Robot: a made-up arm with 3 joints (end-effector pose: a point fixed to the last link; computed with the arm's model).
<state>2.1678 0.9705 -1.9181</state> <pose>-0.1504 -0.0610 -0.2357 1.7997 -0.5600 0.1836</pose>
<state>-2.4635 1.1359 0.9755</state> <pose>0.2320 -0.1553 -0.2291 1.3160 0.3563 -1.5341</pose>
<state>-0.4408 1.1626 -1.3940</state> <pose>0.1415 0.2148 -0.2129 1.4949 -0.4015 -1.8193</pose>
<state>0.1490 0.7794 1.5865</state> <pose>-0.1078 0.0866 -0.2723 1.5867 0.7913 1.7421</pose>
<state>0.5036 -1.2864 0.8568</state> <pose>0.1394 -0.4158 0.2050 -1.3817 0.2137 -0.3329</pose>
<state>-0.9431 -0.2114 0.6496</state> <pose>-0.2684 -0.1097 -0.2311 -0.2632 0.6328 -1.1012</pose>
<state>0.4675 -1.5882 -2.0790</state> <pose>0.1679 -0.2662 0.3288 -1.5623 0.0152 2.5466</pose>
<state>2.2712 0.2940 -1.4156</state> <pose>0.0439 0.0849 -0.2866 1.0988 -1.2394 1.1955</pose>
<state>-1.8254 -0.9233 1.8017</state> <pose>-0.3516 0.1863 0.0805 -1.7422 0.6276 2.6003</pose>
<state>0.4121 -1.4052 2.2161</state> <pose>0.0617 -0.3405 0.2694 -1.6710 0.1321 -1.8106</pose>
